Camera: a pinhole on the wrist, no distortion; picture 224 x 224 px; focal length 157.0 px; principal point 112.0 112.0 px. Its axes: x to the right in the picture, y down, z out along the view. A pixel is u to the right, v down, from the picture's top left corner.
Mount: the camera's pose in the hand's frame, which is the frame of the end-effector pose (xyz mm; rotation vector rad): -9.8 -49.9 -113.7 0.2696 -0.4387 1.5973
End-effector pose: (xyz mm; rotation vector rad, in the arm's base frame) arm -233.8 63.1 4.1 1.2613 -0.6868 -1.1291
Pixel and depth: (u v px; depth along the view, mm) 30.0 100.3 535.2
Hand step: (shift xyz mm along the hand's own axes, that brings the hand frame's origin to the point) 3.3 -533.1 250.4
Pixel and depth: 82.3 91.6 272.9
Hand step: 4.7 -214.0 112.7
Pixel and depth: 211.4 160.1 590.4
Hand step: -272.3 23.8 554.7
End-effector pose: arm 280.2 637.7 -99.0 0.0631 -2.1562 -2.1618
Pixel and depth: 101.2 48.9 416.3
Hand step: 120.8 -251.6 266.3
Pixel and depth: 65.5 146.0 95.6
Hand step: -36.8 -117.6 -42.6
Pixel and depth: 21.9 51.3 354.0
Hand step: 110.0 -382.4 132.1
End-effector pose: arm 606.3 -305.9 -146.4 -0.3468 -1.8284 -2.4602
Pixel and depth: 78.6 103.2 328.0
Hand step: -15.8 -254.8 152.3
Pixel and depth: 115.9 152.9 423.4
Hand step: -158.5 -228.2 257.3
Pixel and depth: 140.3 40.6 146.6
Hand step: 41.0 -87.8 36.7
